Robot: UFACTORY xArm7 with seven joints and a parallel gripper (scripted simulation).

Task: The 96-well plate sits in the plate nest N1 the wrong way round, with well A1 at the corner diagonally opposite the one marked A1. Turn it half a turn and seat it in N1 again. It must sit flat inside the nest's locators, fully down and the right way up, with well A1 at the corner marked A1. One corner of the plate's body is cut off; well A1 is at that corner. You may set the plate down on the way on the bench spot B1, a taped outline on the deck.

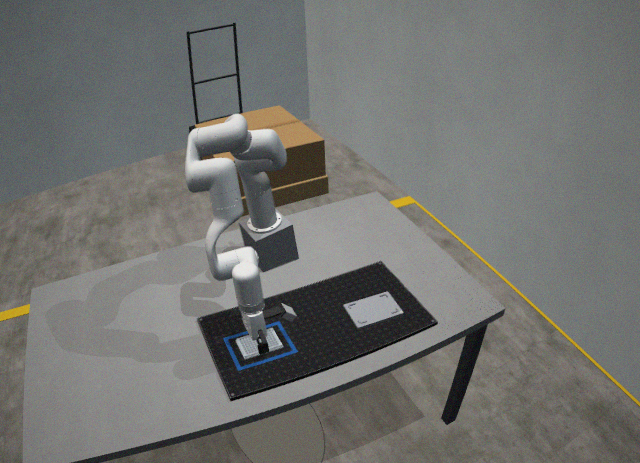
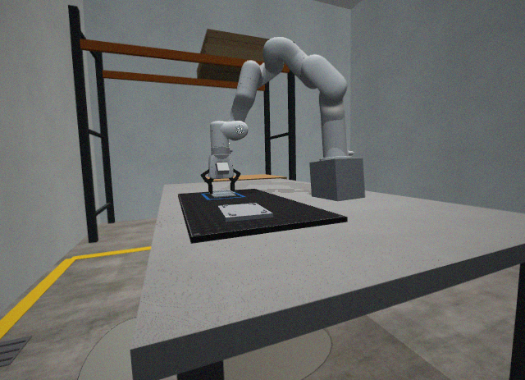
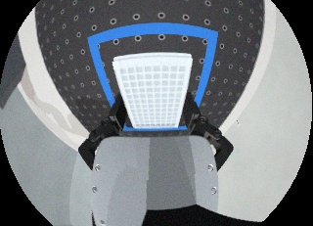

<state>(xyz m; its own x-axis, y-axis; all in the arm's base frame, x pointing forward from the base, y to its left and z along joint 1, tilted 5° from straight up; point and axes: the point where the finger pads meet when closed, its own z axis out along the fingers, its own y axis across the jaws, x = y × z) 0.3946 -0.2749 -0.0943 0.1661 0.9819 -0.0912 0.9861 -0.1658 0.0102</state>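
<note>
The plate nest N1 lies 9 cm ahead of my hand, 38 cm to the left of it and 1 cm below it. Also, from my hand: white 96-well plate (1 cm below).
</note>
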